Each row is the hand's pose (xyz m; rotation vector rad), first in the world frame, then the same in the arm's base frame.
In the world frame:
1: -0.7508 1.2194 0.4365 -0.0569 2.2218 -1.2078
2: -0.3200 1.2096 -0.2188 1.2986 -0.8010 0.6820
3: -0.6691 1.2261 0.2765 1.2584 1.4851 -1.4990
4: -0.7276 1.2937 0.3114 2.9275 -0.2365 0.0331
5: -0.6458 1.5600 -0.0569 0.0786 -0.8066 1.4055
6: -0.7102 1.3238 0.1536 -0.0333 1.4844 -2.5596
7: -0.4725 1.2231 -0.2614 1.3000 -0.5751 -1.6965
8: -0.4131 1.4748 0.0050 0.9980 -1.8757 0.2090
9: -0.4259 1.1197 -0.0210 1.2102 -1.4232 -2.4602
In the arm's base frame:
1: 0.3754 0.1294 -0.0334 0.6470 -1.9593 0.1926
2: -0.3193 0.4496 -0.2067 1.6357 0.5590 -0.9251
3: 0.2155 0.2093 -0.0526 0.2078 -1.7508 1.5397
4: 0.2879 0.2430 0.0005 -1.7620 0.0456 2.3856
5: 0.0455 0.6243 0.0959 1.4383 0.4577 0.4910
6: 0.1558 0.3253 0.0439 1.6456 -1.3762 0.9710
7: -0.3119 0.4327 -0.0489 -0.4266 0.9096 -2.3360
8: 0.0062 0.5926 -0.1544 0.7846 -0.2025 -0.9898
9: -0.1521 0.2756 -0.1920 -1.1506 -0.2502 -2.3392

